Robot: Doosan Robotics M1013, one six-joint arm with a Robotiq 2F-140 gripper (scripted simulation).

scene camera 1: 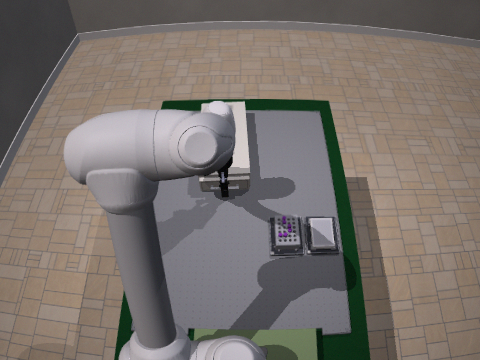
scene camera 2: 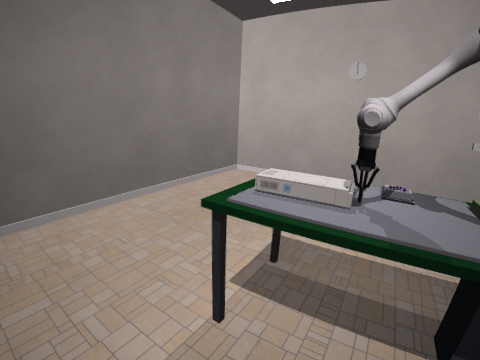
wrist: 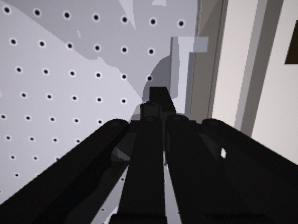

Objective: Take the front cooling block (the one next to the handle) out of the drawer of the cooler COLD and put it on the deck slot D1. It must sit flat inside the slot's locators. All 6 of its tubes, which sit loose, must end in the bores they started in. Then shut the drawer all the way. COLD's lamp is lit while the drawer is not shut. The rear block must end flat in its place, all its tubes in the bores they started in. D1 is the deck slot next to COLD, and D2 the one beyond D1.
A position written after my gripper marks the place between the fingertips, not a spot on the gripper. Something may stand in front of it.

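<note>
Looking through the wrist view, I find my gripper (wrist: 157, 100) and, in the same picture, a cooler COLD (wrist: 262, 120). Scene camera 1 gives me the cooler COLD (scene camera 1: 240, 166) as well. In scene camera 2, too, I can see the cooler COLD (scene camera 2: 327, 190).
</note>
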